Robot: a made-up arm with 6 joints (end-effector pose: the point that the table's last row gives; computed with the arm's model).
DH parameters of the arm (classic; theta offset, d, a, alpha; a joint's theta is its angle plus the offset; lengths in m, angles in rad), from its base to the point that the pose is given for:
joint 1: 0 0.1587 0 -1.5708
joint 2: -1.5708 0 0.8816 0
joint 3: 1.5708 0.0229 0 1.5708
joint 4: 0 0.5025 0 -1.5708
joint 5: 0 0 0 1.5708
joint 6: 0 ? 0 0
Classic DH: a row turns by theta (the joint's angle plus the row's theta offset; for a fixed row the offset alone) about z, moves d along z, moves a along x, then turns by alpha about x.
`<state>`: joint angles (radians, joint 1 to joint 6).
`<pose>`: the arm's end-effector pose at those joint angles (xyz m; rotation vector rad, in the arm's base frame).
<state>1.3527 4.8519 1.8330 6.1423 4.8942 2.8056</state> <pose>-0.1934 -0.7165 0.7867 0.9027 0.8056 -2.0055</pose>
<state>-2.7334 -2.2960 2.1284 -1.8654 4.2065 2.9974</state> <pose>0.6938 0.2035 0.0352 1.2746 1.8295 -1.1217</pose>
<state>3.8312 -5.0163 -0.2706 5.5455 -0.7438 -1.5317</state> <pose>-0.9580 -0.8661 0.7600 0.4533 -0.5297 1.7444</pose>
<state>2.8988 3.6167 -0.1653 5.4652 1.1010 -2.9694</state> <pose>0.6017 -0.1200 -1.1231 -0.4989 1.7600 0.3064</pose>
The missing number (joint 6, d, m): 0.0785
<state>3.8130 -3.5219 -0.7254 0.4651 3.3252 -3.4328</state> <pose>-0.5481 -0.4565 -0.8392 -0.6710 0.6636 -0.0337</pose>
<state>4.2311 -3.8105 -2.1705 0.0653 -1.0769 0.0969</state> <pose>-0.2807 -0.5771 0.0029 -0.7662 -0.4711 -1.7919</pose>
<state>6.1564 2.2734 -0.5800 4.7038 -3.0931 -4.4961</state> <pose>1.0883 -0.1118 -0.4629 2.0126 -0.4148 -2.3214</pose>
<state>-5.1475 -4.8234 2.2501 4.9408 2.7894 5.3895</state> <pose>0.2730 0.5791 -0.1017 0.1647 0.6206 1.4384</pose>
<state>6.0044 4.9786 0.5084 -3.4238 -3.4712 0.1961</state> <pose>-1.1201 0.3518 0.6727 -2.7401 1.0323 -0.6993</pose>
